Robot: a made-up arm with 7 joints. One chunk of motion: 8 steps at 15 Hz.
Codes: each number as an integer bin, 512 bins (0 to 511) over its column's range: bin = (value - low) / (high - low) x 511, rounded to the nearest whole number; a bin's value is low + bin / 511 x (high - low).
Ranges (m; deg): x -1.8..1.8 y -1.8..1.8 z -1.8..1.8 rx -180..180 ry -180..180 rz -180..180
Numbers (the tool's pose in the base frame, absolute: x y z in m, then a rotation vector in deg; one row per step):
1: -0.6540 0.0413 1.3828 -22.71 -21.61 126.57
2: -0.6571 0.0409 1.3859 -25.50 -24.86 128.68
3: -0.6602 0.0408 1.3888 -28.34 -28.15 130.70
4: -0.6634 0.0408 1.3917 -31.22 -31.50 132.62
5: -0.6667 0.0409 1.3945 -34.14 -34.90 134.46
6: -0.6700 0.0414 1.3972 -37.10 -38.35 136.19
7: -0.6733 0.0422 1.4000 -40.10 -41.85 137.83
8: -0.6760 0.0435 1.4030 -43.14 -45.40 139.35
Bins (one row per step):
1: 163 261 452 223 225 435
2: 162 261 452 219 220 438
3: 162 261 453 215 216 441
4: 161 261 453 211 211 444
5: 161 261 453 207 206 446
6: 160 261 454 203 201 449
7: 160 261 454 199 196 451
8: 160 262 455 194 191 453

